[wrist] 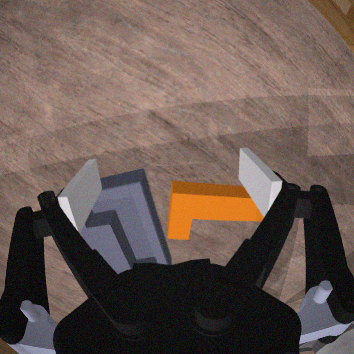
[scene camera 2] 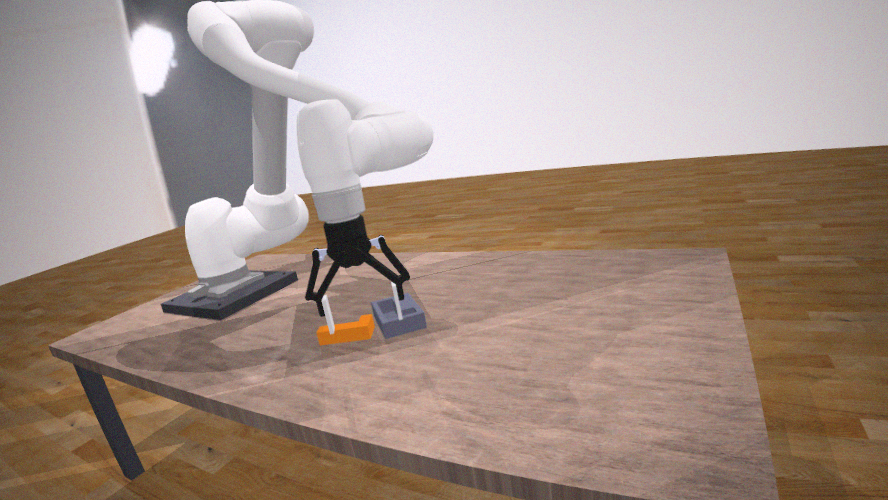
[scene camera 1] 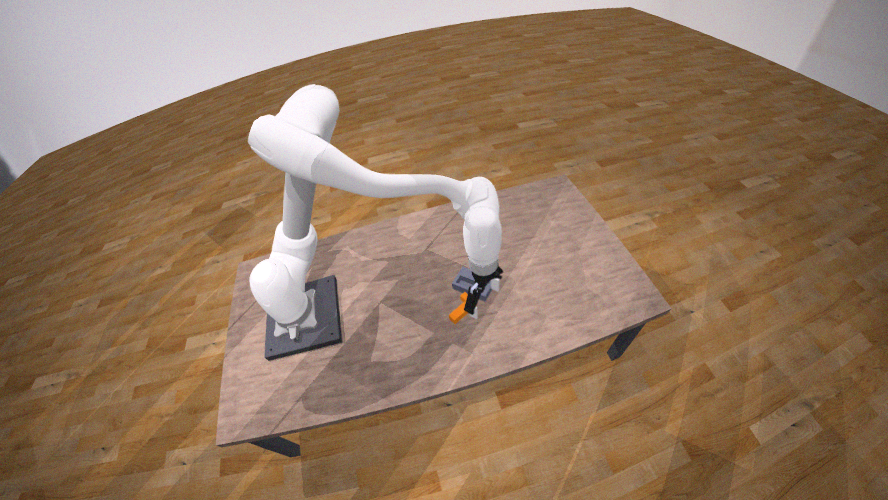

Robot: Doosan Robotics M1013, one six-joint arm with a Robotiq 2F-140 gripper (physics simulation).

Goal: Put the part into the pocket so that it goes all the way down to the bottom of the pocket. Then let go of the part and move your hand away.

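Frame: origin at the arm's base, x ahead, y left, z up, level; centimetres.
Where they show: gripper, between the fingertips: [wrist: 168, 168] [scene camera 2: 366, 323] [scene camera 1: 484, 302]; arm's base, origin of its link: [scene camera 2: 226, 286] [scene camera 1: 296, 313].
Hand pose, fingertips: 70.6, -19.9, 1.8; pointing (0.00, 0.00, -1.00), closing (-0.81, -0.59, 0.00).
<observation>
Each offset is from my fingertips to the top centre of the thing, as dx, dy, dz. Level surfaces: height alone.
The orange L-shaped part {-8.4, +2.9, -1.9} [scene camera 1: 457, 314] [scene camera 2: 347, 334] [wrist: 215, 207] lies flat on the table, outside the pocket and beside the block. The grey-blue block {-0.4, +11.1, -1.2} [scene camera 1: 464, 275] [scene camera 2: 407, 326] [wrist: 131, 197] stands close to the part's short-leg end, with its L-shaped pocket facing up. In the wrist view the left finger and the gripper body hide some of the pocket. My gripper [scene camera 1: 484, 299] [scene camera 2: 365, 324] [wrist: 168, 168] is open and empty, low over both things. One finger overlaps the part's far end in view, and the other overlaps the block; contact cannot be told.
The wooden table {dz -4.8} [scene camera 1: 559, 260] [scene camera 2: 559, 372] [wrist: 150, 75] carries the block, the part and the arm's dark base plate [scene camera 1: 329, 310] [scene camera 2: 229, 305]. The arm reaches across from that base. The table's edge and the floor show at the wrist view's upper right corner.
</observation>
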